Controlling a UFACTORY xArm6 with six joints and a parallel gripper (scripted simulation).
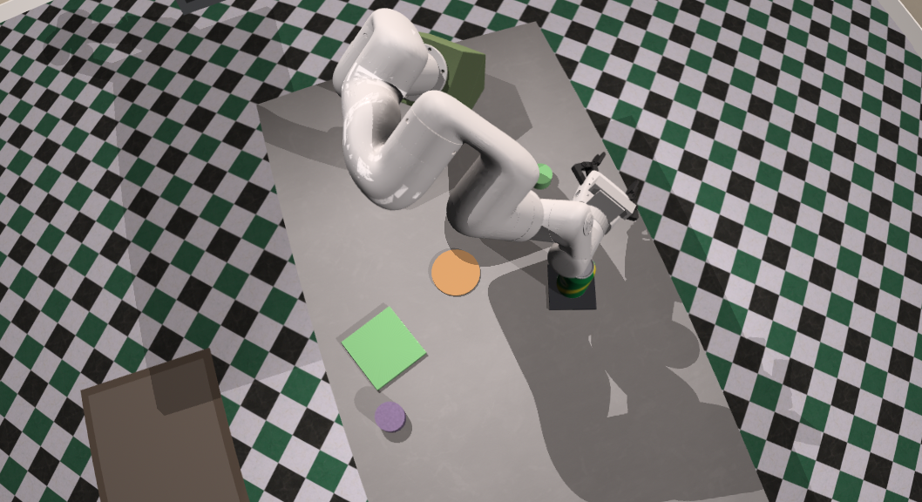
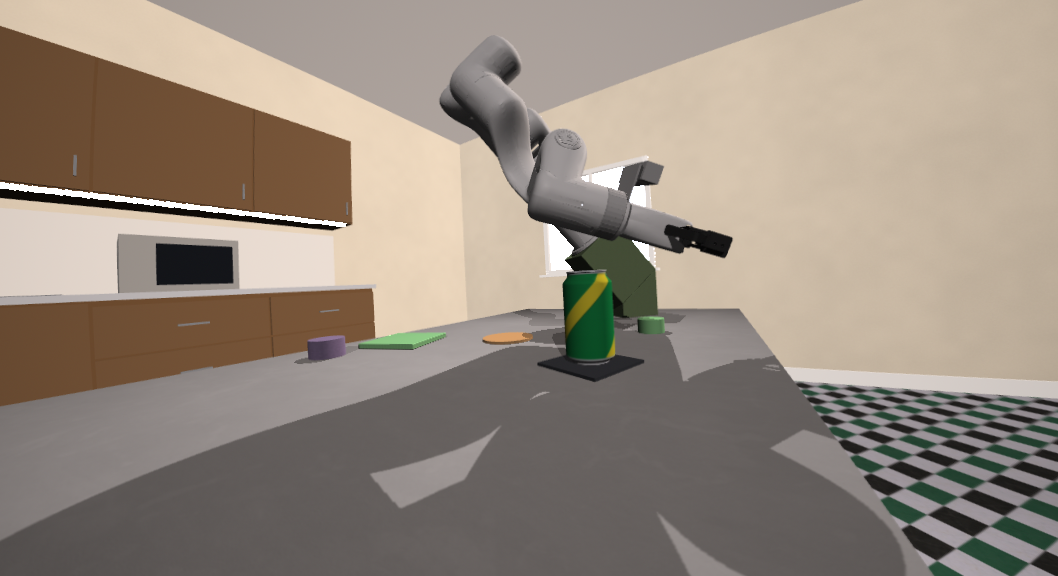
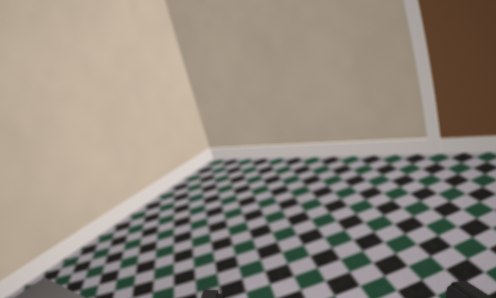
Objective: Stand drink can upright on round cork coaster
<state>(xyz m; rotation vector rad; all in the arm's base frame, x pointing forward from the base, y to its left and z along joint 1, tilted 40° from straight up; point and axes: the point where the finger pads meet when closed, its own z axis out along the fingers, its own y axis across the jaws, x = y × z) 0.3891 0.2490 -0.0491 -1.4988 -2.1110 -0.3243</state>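
Right now my hand is 170 mm to the left of the drink can, 110 mm short of it and 100 mm above it. Also, from my hand: dark square coaster (180 mm to the right, 170 mm below, 120 mm ahead); round cork coaster (370 mm to the right, 160 mm below, 50 mm behind); small green puck (150 mm below, 130 mm behind, 80 mm to the right).
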